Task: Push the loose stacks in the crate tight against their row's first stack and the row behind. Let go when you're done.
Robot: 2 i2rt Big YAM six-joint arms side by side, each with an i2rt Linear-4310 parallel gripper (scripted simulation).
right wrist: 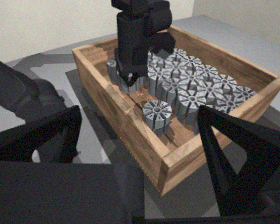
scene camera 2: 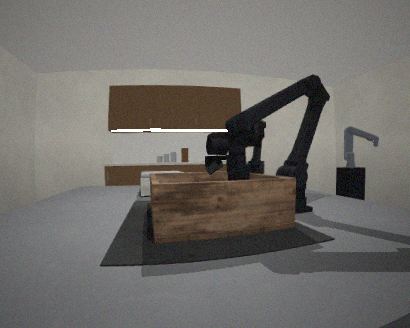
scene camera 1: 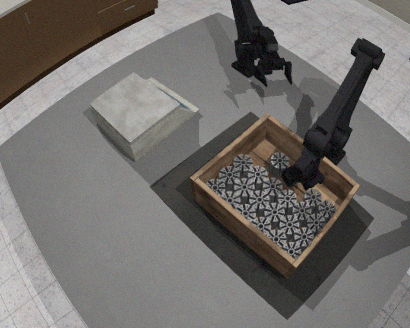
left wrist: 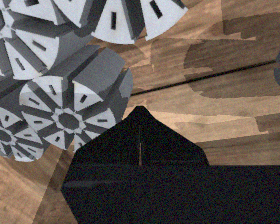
Observation:
In view: the left gripper [left wrist: 140, 112], the right gripper [right wrist: 139, 111], a wooden crate [scene camera 2: 188, 206], a dark mat [scene camera 1: 285, 295], a stack [right wrist: 155, 117], a pale grey box [scene camera 1: 136, 109] and a stack [left wrist: 84, 100].
The wooden crate also shows in the right wrist view [right wrist: 166, 161], in scene camera 1 [scene camera 1: 266, 136] and in the left wrist view [left wrist: 204, 77]. The dark mat shows as well in scene camera 2 [scene camera 2: 133, 245]. The left gripper is seen too in the right wrist view [right wrist: 129, 85]. The left wrist view misses the dark mat: it is out of frame. The right wrist view misses the pale grey box: it is out of frame.

